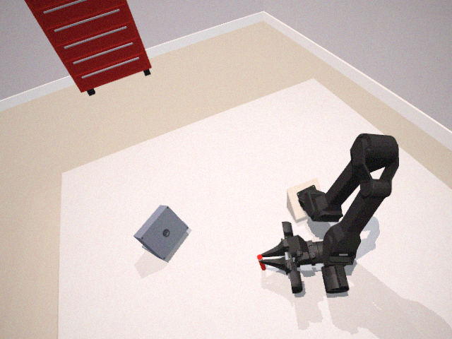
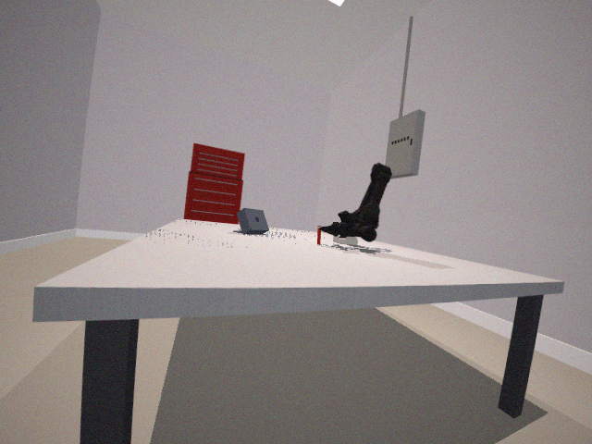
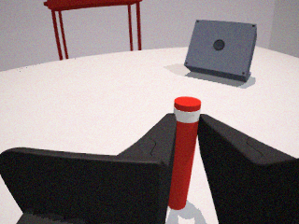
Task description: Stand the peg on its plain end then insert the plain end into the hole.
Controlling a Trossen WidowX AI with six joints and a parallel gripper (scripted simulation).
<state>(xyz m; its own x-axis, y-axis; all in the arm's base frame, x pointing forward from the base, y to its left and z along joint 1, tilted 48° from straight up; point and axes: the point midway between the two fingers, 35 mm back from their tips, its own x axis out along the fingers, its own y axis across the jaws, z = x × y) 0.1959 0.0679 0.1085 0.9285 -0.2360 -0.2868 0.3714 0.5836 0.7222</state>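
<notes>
My gripper tip is now 1 cm above the red peg. The rest, counted from my gripper tip: grey-blue sloped panel: 24 cm ahead, 22 cm to the right, 1 cm below.
</notes>
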